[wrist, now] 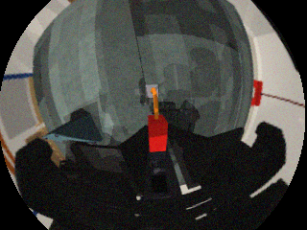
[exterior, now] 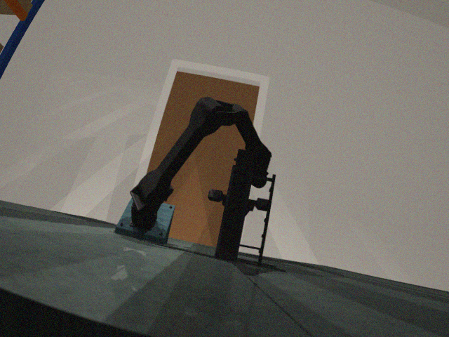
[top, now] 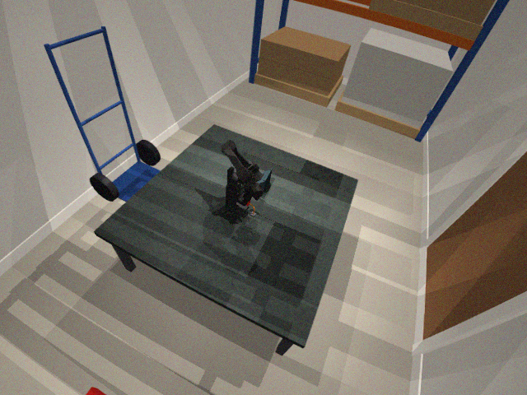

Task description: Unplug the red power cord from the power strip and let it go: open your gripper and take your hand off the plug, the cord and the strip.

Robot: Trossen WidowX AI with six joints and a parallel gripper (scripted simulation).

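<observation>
My gripper tip is 3 cm to the left of the red plug.
</observation>
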